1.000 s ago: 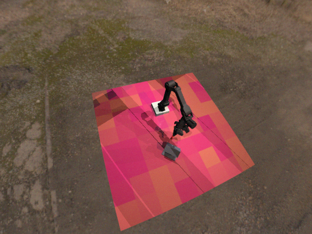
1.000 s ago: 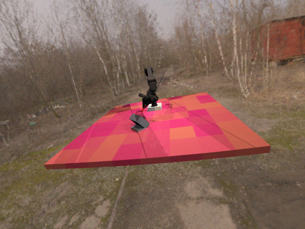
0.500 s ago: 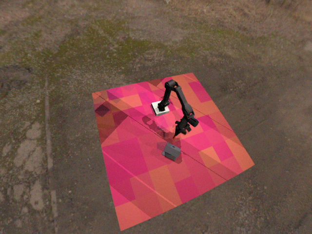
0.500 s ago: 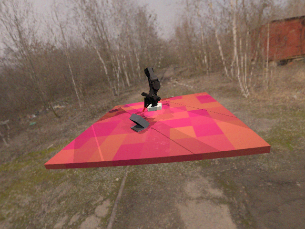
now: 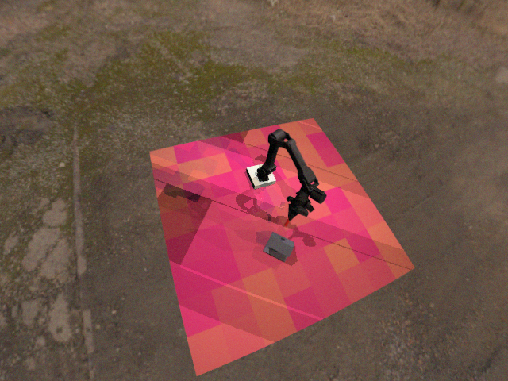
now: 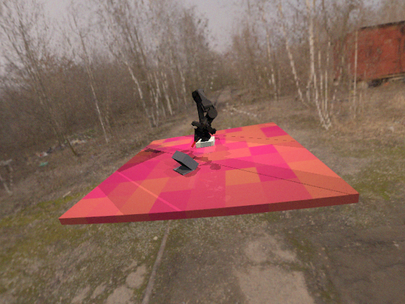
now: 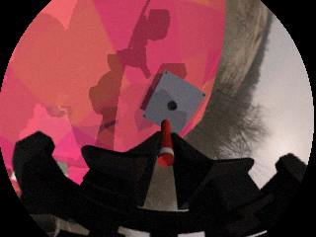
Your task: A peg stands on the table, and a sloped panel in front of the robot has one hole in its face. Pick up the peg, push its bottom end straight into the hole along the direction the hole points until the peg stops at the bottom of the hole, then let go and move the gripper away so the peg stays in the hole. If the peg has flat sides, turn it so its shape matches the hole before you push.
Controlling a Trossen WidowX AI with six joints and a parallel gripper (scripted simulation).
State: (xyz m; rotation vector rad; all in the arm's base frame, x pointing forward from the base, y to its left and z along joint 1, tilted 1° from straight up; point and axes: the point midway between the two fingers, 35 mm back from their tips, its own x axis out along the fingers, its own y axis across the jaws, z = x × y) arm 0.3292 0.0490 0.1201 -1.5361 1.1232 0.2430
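Right now my gripper tip is 90 mm short of the grey sloped panel, 60 mm to the left of it and 80 mm above it. Also, from my gripper tip: red peg (10 mm behind, 10 mm to the left, 10 mm above).
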